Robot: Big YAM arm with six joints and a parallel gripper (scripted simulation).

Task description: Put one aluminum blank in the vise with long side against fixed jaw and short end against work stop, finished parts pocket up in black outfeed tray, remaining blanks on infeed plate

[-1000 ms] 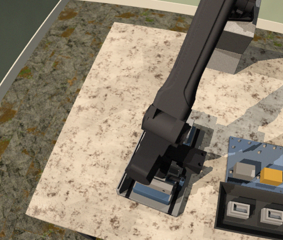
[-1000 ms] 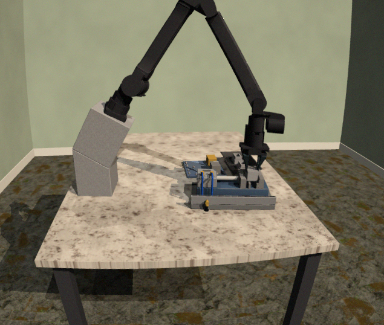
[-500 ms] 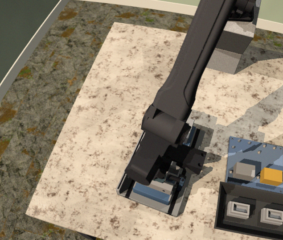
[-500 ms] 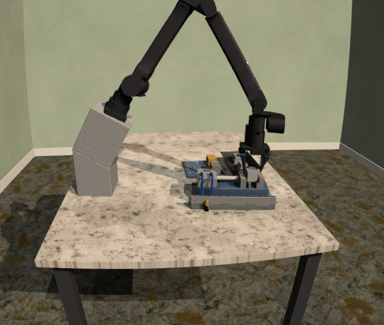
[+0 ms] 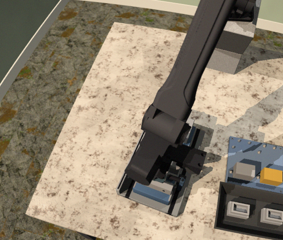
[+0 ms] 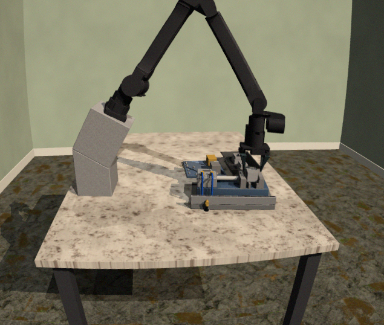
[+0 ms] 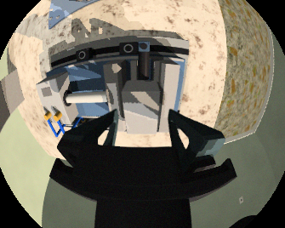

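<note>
Right now my hand is 4 cm above the fixed jaw and 3 cm short of it. From my hand the other things lie so: hosed end block: 16 cm behind, 5 cm to the left, 4 cm below; then infeed plate: 32 cm to the left, 11 cm below, 8 cm behind; then dark rail: 9 cm behind, 8 cm below, 6 cm to the right.
</note>
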